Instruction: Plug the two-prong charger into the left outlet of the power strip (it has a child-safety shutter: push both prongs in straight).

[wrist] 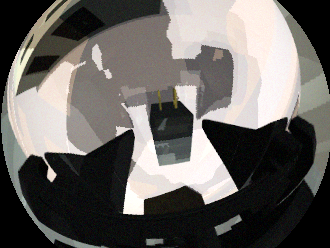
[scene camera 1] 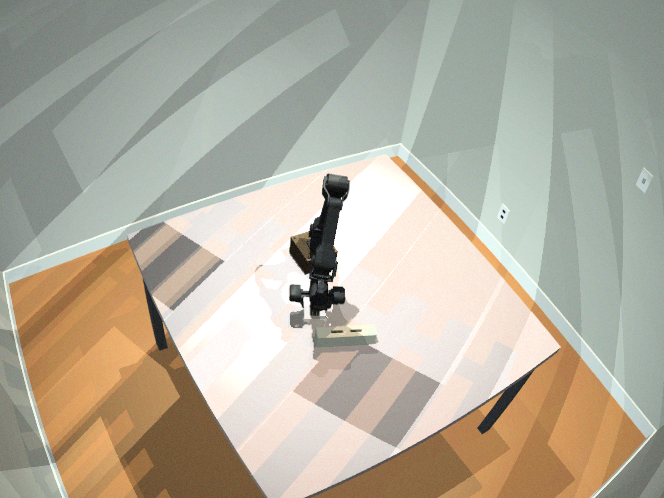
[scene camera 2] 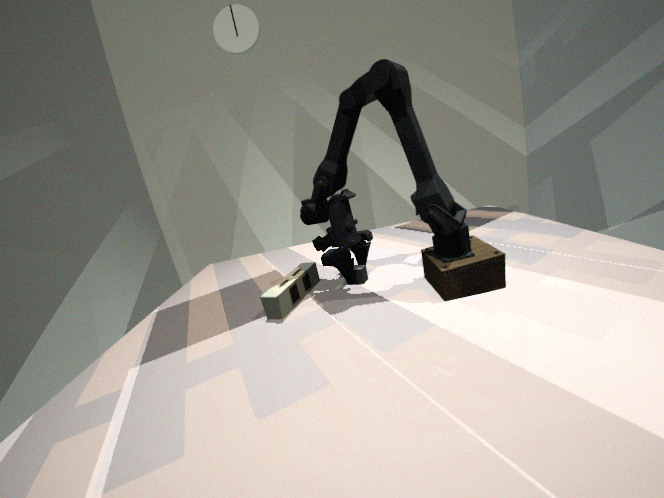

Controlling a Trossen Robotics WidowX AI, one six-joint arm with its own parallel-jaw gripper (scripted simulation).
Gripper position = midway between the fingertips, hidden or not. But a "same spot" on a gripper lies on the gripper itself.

my gripper: wrist; scene camera 1 314, 308; scene camera 2
same spot on my gripper: point(wrist: 247, 153) = point(scene camera 2: 356, 250)
